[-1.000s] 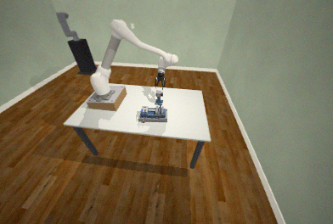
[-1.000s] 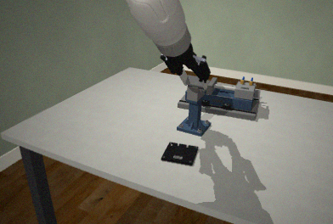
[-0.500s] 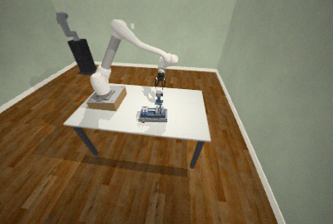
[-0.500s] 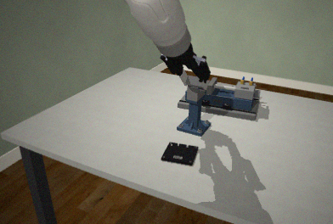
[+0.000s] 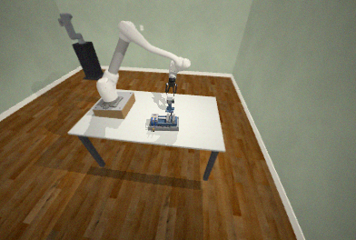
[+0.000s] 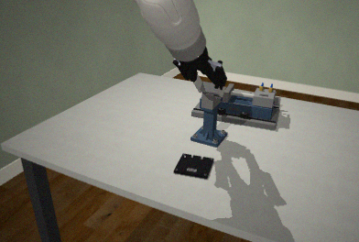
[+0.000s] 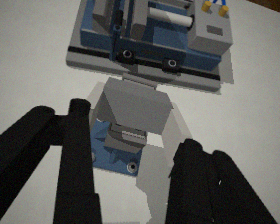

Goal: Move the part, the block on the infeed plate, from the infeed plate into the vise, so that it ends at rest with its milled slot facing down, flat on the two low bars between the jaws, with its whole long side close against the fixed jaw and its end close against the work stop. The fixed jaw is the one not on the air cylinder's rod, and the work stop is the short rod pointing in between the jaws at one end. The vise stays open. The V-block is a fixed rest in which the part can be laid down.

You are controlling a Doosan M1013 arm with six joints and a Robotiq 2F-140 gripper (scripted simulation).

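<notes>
Now: the blue v-block stand 2 cm to the right of my hand and 12 cm below it. Also, from my hand: part 2 cm to the right, 2 cm below; work stop 5 cm ahead, 19 cm to the right, 9 cm below; blue foot 2 cm to the right, 18 cm below.
</notes>
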